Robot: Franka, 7 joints.
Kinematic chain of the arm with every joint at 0, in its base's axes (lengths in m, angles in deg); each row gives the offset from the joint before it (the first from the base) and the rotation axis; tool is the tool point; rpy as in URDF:
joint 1: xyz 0 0 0.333 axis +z
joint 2: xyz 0 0 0 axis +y
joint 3: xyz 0 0 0.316 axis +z
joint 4: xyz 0.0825 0 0 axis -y
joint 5: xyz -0.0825 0 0.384 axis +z
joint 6: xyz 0 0 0 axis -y
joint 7: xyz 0.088 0 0 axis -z
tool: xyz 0 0 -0.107 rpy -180 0 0
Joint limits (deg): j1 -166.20..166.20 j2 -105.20..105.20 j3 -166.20..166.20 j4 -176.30..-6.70 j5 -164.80..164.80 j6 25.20..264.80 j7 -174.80..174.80
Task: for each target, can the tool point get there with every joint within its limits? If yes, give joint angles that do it. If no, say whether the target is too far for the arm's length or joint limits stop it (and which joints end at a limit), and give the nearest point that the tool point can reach.
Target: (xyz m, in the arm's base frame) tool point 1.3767 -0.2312 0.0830
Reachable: no: too far | nearest point 0.8328 -0.1399 0.1818 | short by 0.560 m
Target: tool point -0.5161 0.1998 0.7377
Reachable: yes | joints -60.36 -23.53 -104.51 -69.59 81.67 234.97 19.25
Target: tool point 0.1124 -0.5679 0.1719
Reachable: yes | joints -25.79 72.81 -74.01 -98.33 67.13 71.15 -78.90
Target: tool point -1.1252 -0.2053 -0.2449
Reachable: no: too far | nearest point -0.7533 -0.1374 -0.0539 | short by 0.424 m
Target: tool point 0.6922 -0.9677 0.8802
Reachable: no: too far | nearest point 0.4535 -0.6339 0.6915 | short by 0.452 m
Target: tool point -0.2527 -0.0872 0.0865
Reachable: yes | joints 131.99 34.00 51.25 -159.37 118.98 150.44 -78.15
